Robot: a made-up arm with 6 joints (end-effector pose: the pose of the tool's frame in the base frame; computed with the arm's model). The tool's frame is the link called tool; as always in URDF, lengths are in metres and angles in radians. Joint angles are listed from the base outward.
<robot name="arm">
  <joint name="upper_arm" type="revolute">
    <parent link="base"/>
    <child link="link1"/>
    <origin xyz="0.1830 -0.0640 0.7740" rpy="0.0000 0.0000 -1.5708"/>
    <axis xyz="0 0 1"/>
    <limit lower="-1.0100" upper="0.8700"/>
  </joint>
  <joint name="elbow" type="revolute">
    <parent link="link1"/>
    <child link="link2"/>
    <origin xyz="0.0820 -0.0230 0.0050" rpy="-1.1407 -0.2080 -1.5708"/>
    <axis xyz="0 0 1"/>
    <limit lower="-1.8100" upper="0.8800"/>
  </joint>
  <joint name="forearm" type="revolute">
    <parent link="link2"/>
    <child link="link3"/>
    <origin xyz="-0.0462 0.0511 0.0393" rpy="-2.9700 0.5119 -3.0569"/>
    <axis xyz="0 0 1"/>
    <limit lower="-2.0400" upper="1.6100"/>
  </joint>
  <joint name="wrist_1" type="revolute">
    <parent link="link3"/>
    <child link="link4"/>
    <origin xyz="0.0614 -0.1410 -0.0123" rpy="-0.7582 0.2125 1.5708"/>
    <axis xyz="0 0 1"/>
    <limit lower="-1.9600" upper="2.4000"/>
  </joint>
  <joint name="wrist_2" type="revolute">
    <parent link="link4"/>
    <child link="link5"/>
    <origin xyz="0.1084 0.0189 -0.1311" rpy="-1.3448 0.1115 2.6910"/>
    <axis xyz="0 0 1"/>
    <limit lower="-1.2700" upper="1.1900"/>
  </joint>
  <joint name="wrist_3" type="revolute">
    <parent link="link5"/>
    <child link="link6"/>
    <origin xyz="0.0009 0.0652 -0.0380" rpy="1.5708 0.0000 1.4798"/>
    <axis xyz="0 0 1"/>
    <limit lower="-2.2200" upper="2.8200"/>
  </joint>
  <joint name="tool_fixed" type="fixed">
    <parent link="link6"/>
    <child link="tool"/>
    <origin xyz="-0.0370 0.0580 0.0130" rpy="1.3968 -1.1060 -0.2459"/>
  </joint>
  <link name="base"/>
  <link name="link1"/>
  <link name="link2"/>
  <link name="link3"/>
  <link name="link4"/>
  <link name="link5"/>
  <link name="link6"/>
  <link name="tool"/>
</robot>
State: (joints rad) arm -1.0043 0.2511 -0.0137 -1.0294 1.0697 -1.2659
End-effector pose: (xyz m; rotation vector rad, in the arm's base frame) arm 0.3824 -0.2952 0.8156 0.8245 -1.0964 -1.2792
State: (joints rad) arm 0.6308 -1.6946 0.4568 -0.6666 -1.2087 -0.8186
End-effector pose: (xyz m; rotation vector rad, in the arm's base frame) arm 0.2427 -0.3328 0.5615 -0.1290 -1.1208 0.0093
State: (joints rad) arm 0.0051 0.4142 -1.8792 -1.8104 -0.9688 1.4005
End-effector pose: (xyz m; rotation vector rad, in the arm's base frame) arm 0.0517 -0.2637 0.9730 0.1394 0.9296 0.0625
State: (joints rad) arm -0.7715 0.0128 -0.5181 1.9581 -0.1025 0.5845
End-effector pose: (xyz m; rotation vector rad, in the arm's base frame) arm 0.1151 -0.2954 1.0138 -0.0405 0.0874 0.1886
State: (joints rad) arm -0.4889 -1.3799 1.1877 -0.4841 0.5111 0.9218
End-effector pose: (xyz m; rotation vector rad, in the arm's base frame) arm -0.1232 -0.1895 0.6419 1.5099 0.2192 -2.0005
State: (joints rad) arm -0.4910 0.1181 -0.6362 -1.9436 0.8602 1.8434
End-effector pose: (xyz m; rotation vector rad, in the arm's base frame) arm 0.3684 -0.1459 0.9721 -0.5688 0.2423 -1.7388
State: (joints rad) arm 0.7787 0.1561 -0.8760 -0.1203 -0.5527 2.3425
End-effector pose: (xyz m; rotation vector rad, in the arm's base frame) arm 0.5204 -0.1226 0.9080 0.0241 0.1021 -2.3106
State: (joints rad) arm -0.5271 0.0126 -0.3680 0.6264 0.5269 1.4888
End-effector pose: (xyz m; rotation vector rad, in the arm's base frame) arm 0.1931 -0.4013 0.8993 1.6333 -0.1510 0.8029
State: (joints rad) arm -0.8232 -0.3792 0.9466 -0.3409 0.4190 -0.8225
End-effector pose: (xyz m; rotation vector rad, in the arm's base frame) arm 0.0835 -0.2981 0.4810 -0.0142 -0.0541 -1.4365
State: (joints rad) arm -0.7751 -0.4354 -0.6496 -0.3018 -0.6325 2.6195
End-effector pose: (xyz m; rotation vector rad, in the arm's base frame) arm 0.1193 -0.4389 0.7676 0.5979 -0.0305 2.2050
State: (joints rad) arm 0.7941 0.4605 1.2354 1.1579 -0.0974 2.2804
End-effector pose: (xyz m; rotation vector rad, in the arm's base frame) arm 0.5625 0.0924 0.8669 0.5509 2.4112 0.4165
